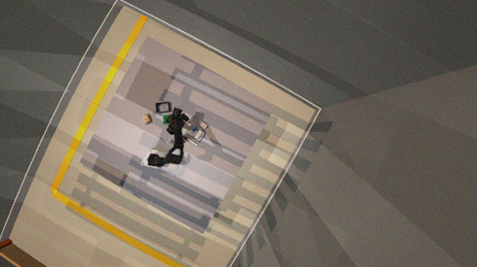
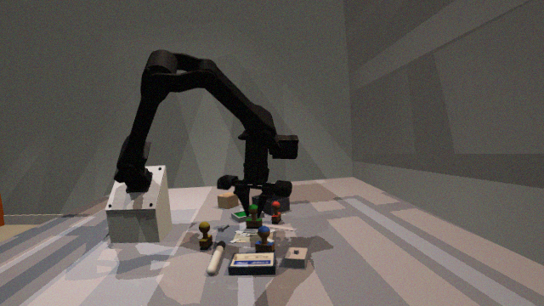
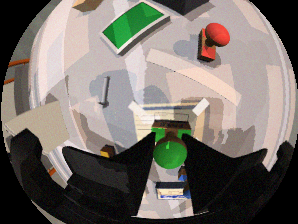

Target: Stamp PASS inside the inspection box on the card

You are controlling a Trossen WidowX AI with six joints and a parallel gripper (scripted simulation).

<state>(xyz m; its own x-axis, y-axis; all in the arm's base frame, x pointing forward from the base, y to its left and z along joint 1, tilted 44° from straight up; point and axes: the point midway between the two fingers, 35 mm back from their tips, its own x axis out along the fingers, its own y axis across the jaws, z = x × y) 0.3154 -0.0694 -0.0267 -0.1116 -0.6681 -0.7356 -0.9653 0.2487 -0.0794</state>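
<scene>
The card lies 10 mm to the right of my gripper tip and 50 mm below it. Round my gripper tip: green-knobbed stamp 10 mm below; blue-knobbed stamp 30 mm ahead, 110 mm to the right, 30 mm below; red-knobbed stamp 70 mm ahead, 90 mm to the left, 30 mm below.
</scene>
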